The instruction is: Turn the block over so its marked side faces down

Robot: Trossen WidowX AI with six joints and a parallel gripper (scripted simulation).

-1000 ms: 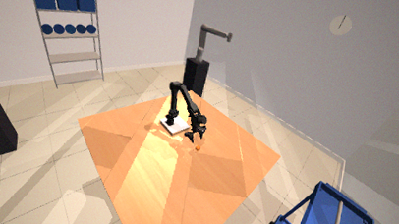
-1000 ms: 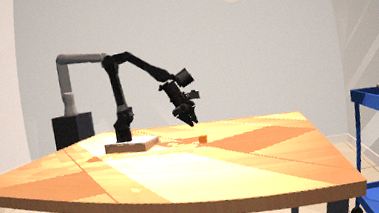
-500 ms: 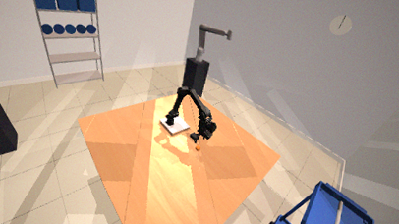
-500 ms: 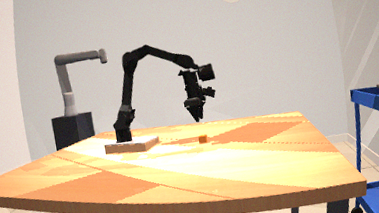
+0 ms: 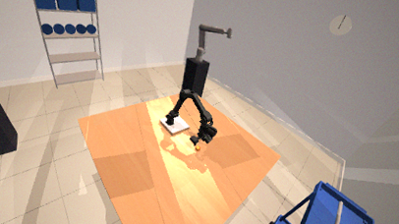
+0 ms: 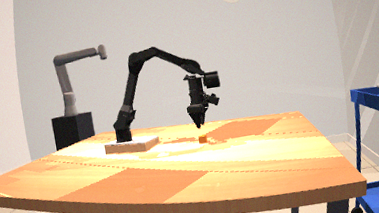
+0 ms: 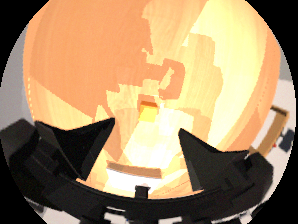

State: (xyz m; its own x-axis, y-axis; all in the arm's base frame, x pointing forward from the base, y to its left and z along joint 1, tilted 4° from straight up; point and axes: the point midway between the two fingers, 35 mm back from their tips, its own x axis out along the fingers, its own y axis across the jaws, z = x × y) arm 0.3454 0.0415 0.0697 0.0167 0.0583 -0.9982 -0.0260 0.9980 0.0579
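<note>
The orange block lies 1 cm behind my gripper tip and 5 cm below it.
</note>
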